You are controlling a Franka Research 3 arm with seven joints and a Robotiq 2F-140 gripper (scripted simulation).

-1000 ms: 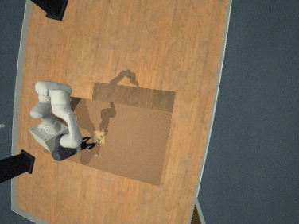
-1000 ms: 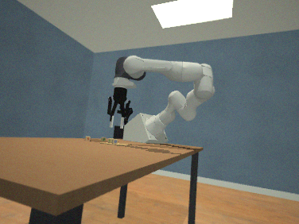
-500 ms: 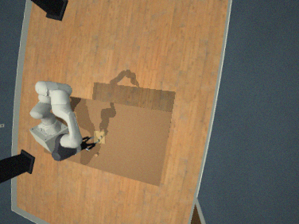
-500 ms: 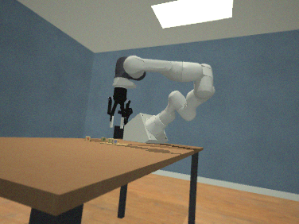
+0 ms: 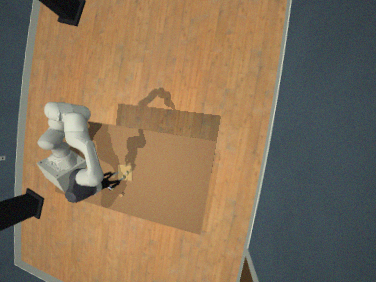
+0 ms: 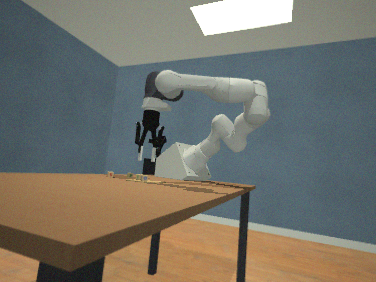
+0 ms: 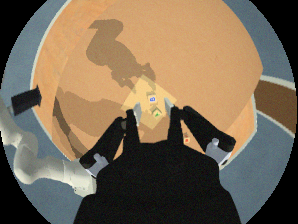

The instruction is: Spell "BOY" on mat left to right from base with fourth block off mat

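My hand is 12 cm above the mat, 2 cm past it and 1 cm to the left of it.
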